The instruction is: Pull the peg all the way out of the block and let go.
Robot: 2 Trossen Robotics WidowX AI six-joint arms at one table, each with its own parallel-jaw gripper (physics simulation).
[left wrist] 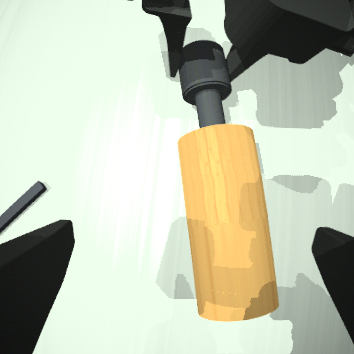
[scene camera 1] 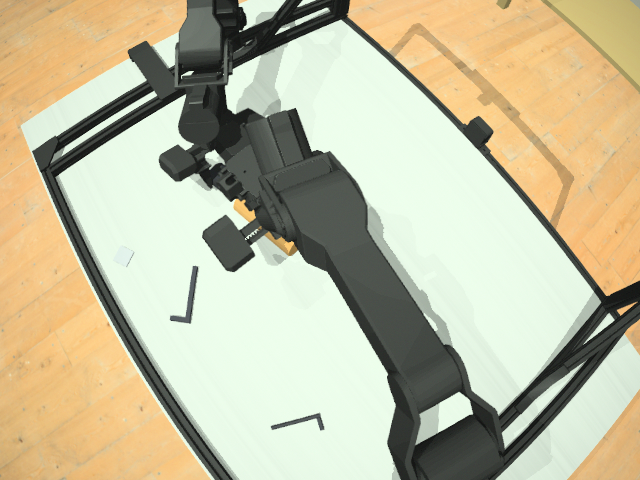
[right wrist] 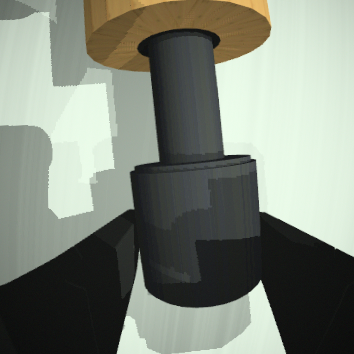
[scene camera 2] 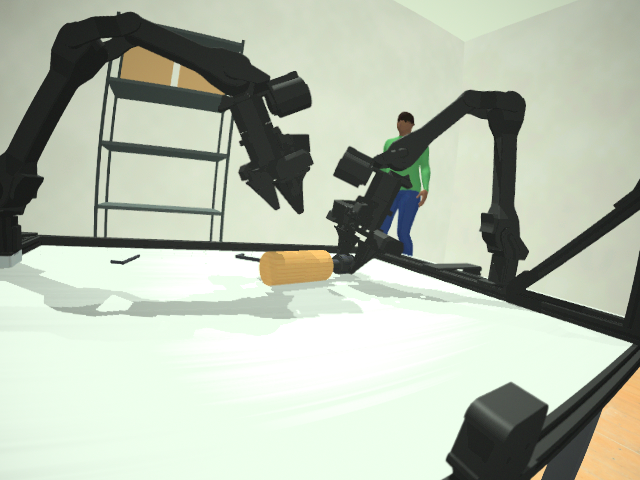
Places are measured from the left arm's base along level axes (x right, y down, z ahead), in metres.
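Where they show: left gripper, fingertip midpoint: [left wrist: 197,237] [scene camera 1: 257,210] [scene camera 2: 288,211]; right gripper, fingertip midpoint: [left wrist: 197,77] [right wrist: 196,222] [scene camera 2: 343,269]; right arm's base, origin of the base link: [scene camera 2: 500,284].
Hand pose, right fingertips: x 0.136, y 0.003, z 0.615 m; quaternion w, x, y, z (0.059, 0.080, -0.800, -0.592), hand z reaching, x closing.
After its pixels a point has its place.
An orange wooden cylindrical block [scene camera 1: 283,244] {z 0.447, x 0.138, y -0.023 m} [scene camera 2: 296,267] {z 0.479, x 0.185, y -0.015 m} [left wrist: 227,200] {z 0.508, x 0.149, y -0.037 m} [right wrist: 175,15] {z 0.558, x 0.153, y -0.029 m} lies on its side on the table. A dark grey peg [left wrist: 206,70] {z 0.602, x 0.139, y -0.028 m} [right wrist: 195,200] {z 0.602, x 0.146, y -0.027 m} sticks out of one end; its shaft enters the block's hole, and the shaft's far end is hidden. My right gripper [left wrist: 197,77] {z 0.615, x 0.136, y 0.003 m} [right wrist: 196,222] {z 0.615, x 0.136, y 0.003 m} is shut on the peg's wide head, a finger on either side. My left gripper [scene camera 2: 289,210] {z 0.487, x 0.123, y -0.103 m} [left wrist: 197,237] {z 0.487, x 0.123, y -0.103 m} is open and empty above the block, its fingertips to either side of it in the left wrist view. In scene camera 1 the left arm hides part of the block.
Two flat dark L-shaped pieces [scene camera 1: 191,294] {z 0.489, x -0.023, y 0.011 m} [scene camera 1: 297,421] {z 0.227, x -0.027, y 0.013 m} and a small pale square [scene camera 1: 123,256] {z 0.623, x -0.080, y 0.016 m} lie on the table. A black rail [scene camera 1: 111,304] {z 0.559, x -0.143, y -0.001 m} runs along the table's edge and carries a camera box [scene camera 1: 478,131] {z 0.384, x 0.568, y -0.026 m} [scene camera 2: 504,423] {z 0.366, x 0.587, y -0.034 m}. A shelf rack and a person stand behind.
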